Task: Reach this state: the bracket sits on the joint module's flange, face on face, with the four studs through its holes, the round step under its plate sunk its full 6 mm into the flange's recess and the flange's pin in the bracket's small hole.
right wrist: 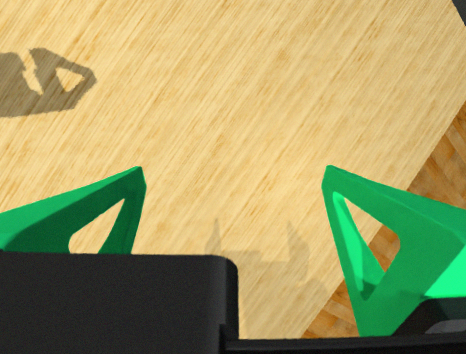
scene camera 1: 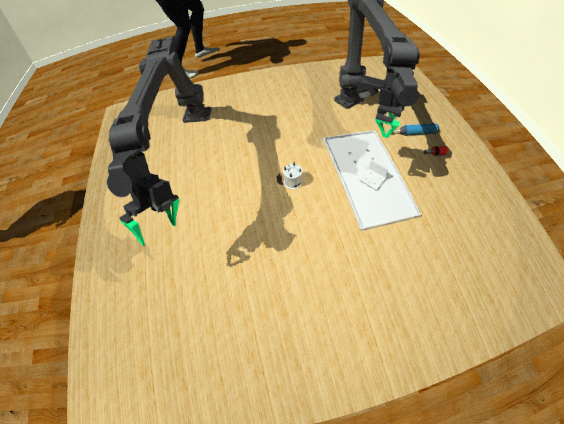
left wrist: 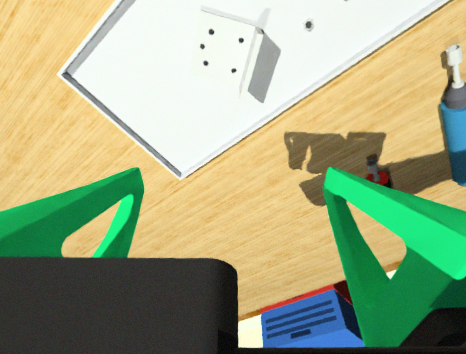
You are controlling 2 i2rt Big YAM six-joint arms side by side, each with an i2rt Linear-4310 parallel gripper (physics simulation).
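Seen in the pictures: left gripper, between the fingertips: (scene camera 1: 388,127) (left wrist: 233,177); right gripper, between the fingertips: (right wrist: 233,176) (scene camera 1: 158,235); left arm's base, origin of its link: (scene camera 1: 348,100); right arm's base, origin of its link: (scene camera 1: 197,115).
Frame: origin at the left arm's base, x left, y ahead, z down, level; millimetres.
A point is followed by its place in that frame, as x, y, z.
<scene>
The white bracket (scene camera 1: 372,177) @[-289, 378, -16] (left wrist: 223,52) @[-289, 382, -16] lies in the white tray (scene camera 1: 387,216) @[-365, 517, -4] (left wrist: 150,115) @[-351, 506, -4], its plate with several holes facing up and its other leg standing upright. The white joint module (scene camera 1: 293,177) @[-522, 228, -60] stands upright on the table left of the tray in the scene view, with dark studs on its top flange. Bracket and module are apart. My left gripper (scene camera 1: 388,131) @[-272, 385, -243] (left wrist: 233,177) @[-272, 385, -243] is open and empty, above the table beyond the tray's far right corner in the scene view. My right gripper (scene camera 1: 160,235) @[-974, 265, -236] (right wrist: 233,176) @[-974, 265, -236] is open and empty above the table's left part, far from both.
A blue screwdriver-like tool (scene camera 1: 421,129) @[66, 351, -33] (left wrist: 455,135) @[44, 338, -32] and a short red tool (scene camera 1: 440,150) @[31, 473, -29] (left wrist: 377,178) @[12, 447, -22] lie right of the tray in the scene view. Small nuts (scene camera 1: 368,150) (left wrist: 308,24) lie in the tray. A blue box (left wrist: 310,320) shows beyond the table edge in the left wrist view.
</scene>
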